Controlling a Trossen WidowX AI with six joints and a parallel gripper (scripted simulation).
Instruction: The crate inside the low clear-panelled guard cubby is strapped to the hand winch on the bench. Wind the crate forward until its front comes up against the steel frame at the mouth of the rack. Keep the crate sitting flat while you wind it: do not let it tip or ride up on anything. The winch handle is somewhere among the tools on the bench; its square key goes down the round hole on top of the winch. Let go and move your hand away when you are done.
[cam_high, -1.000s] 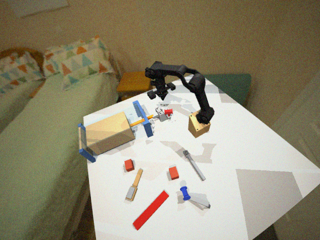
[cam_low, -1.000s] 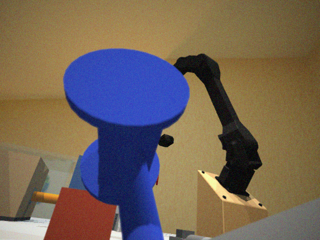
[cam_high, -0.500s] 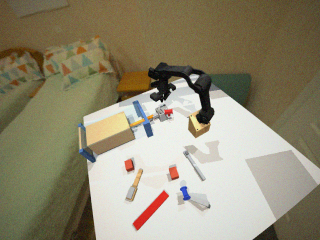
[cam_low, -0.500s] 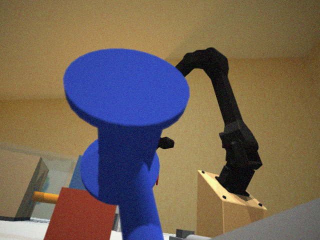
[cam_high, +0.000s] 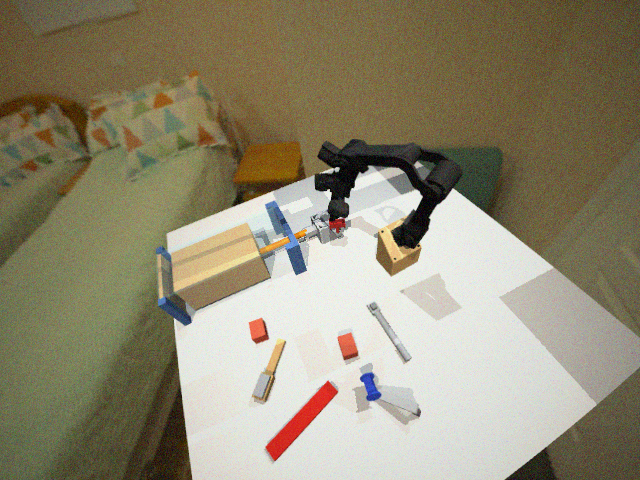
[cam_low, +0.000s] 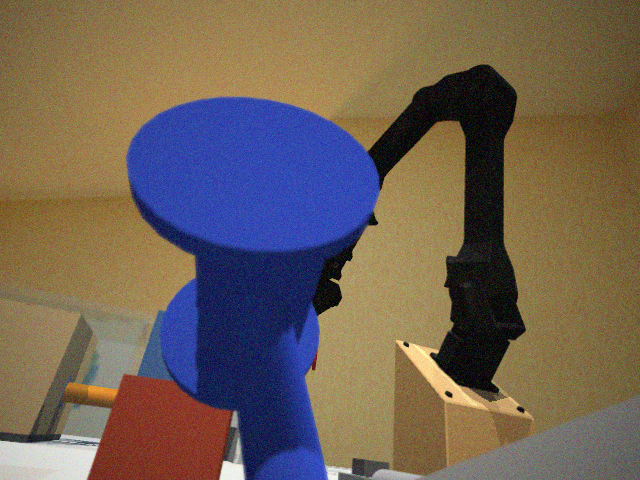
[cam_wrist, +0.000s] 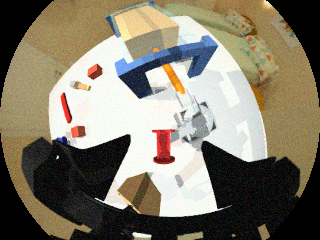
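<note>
Now: the red grip 1 cm behind my gripper tip, 1 cm to the left of it and 7 cm below it. Also, from my gripper tip: grey winch 3 cm behind, 10 cm to the right, 17 cm below; winch drum 1 cm behind, 9 cm to the right, 17 cm below; grey crank arm 1 cm behind, 3 cm to the right, 10 cm below.
</note>
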